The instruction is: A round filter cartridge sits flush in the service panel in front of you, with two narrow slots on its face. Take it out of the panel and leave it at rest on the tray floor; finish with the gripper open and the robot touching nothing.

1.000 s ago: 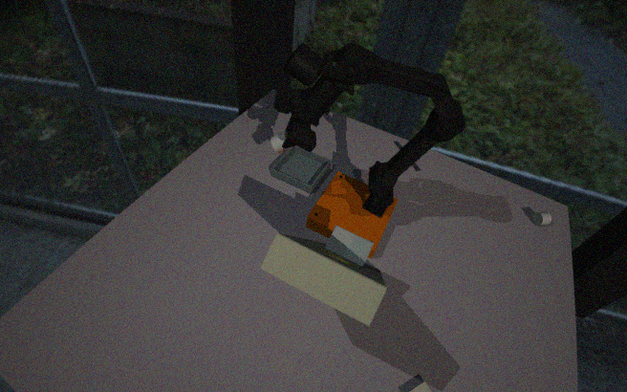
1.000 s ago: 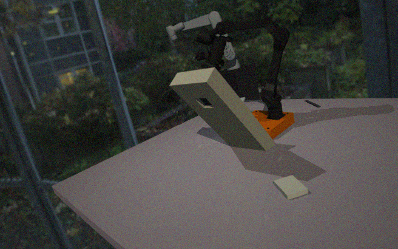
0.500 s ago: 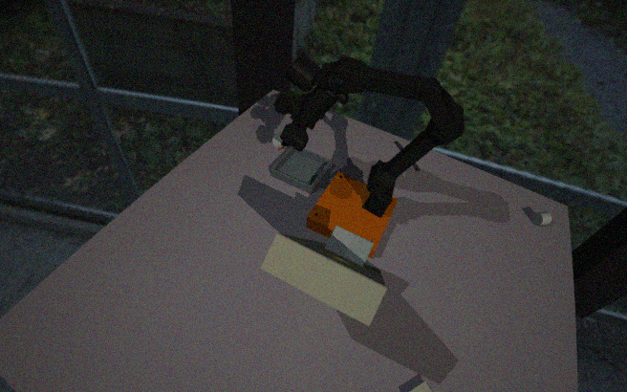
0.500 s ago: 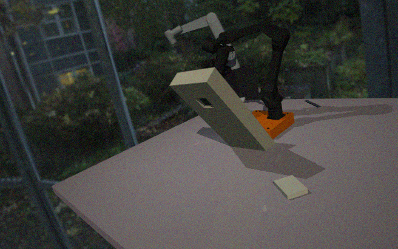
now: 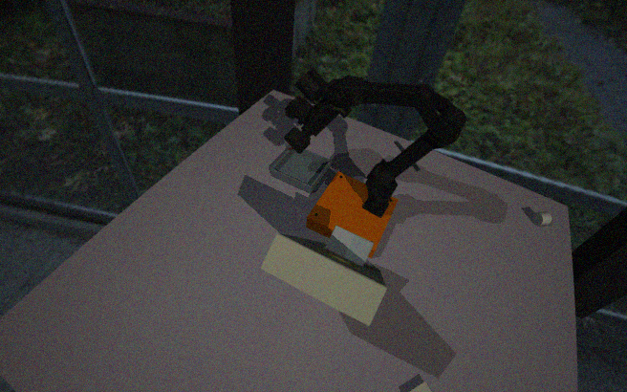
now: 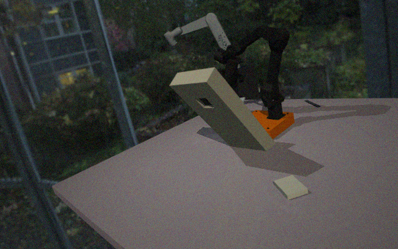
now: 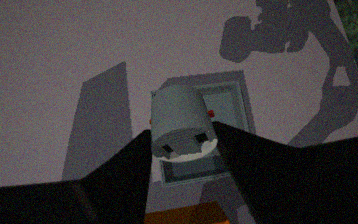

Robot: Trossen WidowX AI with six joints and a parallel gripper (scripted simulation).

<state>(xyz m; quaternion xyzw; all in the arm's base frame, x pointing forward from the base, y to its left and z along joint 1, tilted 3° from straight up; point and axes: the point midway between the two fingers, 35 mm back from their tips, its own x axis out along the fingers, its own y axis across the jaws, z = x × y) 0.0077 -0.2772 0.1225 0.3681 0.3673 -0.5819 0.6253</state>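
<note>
Now: gripper tip 150 mm above the tray and 40 mm past it. From my gripper tip the other things lie so: round filter cartridge (right at my gripper tip).
</note>
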